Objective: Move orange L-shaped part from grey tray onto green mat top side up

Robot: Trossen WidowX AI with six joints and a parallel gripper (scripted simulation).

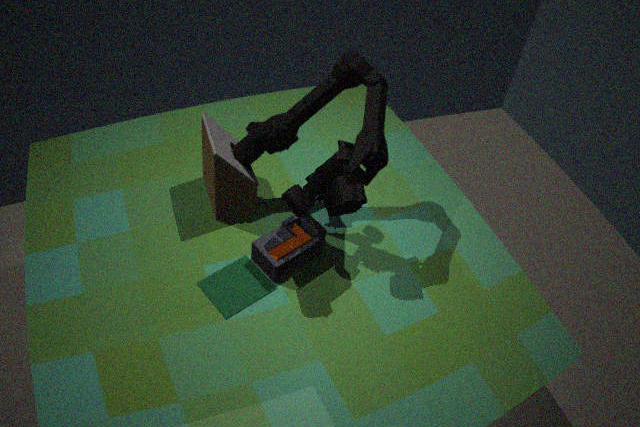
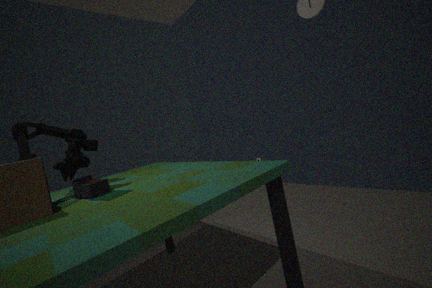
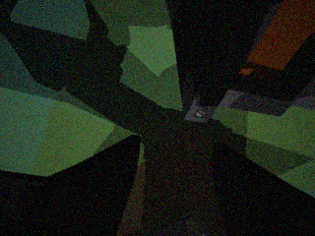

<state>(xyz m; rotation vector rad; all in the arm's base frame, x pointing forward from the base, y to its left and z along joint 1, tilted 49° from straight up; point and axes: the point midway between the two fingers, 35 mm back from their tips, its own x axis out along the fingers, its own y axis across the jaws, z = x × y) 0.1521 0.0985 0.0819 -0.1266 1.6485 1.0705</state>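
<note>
My gripper tip is now 80 mm short of the orange L-shaped part, 50 mm above it and 40 mm to the left of it.
</note>
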